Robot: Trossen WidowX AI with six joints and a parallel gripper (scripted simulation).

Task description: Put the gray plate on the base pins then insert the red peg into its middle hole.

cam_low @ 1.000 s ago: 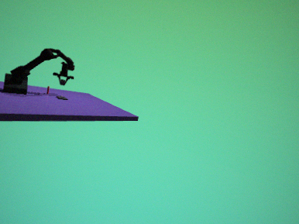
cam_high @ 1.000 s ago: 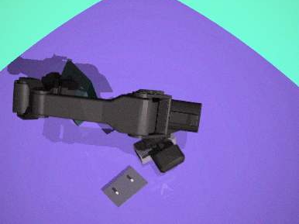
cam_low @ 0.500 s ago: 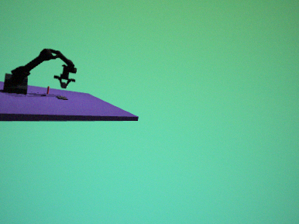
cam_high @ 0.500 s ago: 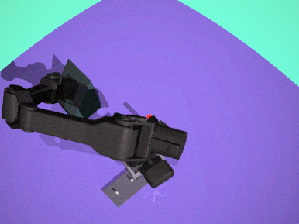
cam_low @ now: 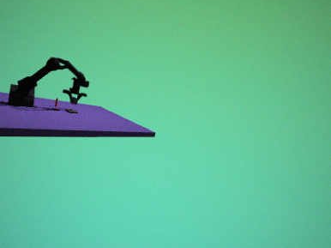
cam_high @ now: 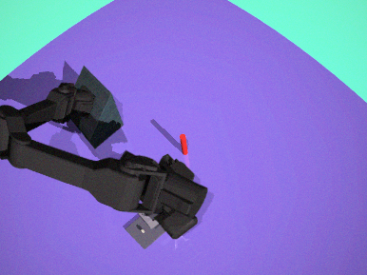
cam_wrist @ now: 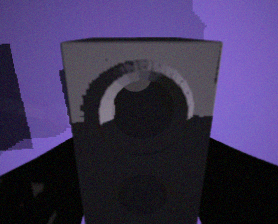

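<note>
The base lies 7 cm below my gripper tip, 3 cm to the right of it and 1 cm behind it. Round my gripper tip: red peg 16 cm to the left, 10 cm behind, 4 cm below; then gray plate 3 cm above.
</note>
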